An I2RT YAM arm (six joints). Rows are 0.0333 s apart.
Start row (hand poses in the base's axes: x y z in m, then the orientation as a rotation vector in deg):
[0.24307 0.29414 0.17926 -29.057 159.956 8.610]
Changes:
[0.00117 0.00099 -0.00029 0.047 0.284 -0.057]
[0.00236 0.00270 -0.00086 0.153 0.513 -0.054]
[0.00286 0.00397 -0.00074 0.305 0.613 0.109]
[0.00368 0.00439 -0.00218 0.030 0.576 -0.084]
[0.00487 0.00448 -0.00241 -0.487 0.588 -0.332]
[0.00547 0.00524 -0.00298 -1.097 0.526 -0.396]
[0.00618 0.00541 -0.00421 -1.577 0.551 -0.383]
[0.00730 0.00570 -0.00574 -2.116 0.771 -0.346]
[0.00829 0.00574 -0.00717 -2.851 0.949 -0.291]
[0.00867 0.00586 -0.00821 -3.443 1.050 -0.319]
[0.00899 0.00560 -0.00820 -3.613 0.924 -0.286]
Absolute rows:
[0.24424 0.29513 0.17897 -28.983 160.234 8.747]
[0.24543 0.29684 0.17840 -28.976 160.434 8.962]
[0.24593 0.29811 0.17852 -29.175 160.463 9.239]
[0.24675 0.29853 0.17708 -28.967 160.528 8.803]
[0.24794 0.29862 0.17685 -28.743 160.701 8.033]
[0.24854 0.29938 0.17628 -28.795 160.779 7.150]
[0.24925 0.29955 0.17505 -28.929 160.897 6.490]
[0.25037 0.29984 0.17352 -29.122 161.209 5.807]
[0.25136 0.29988 0.17209 -29.385 161.509 4.839]
[0.25174 0.30000 0.17105 -29.491 161.721 4.030]
[0.25206 0.29974 0.17106 -29.570 161.621 3.764]

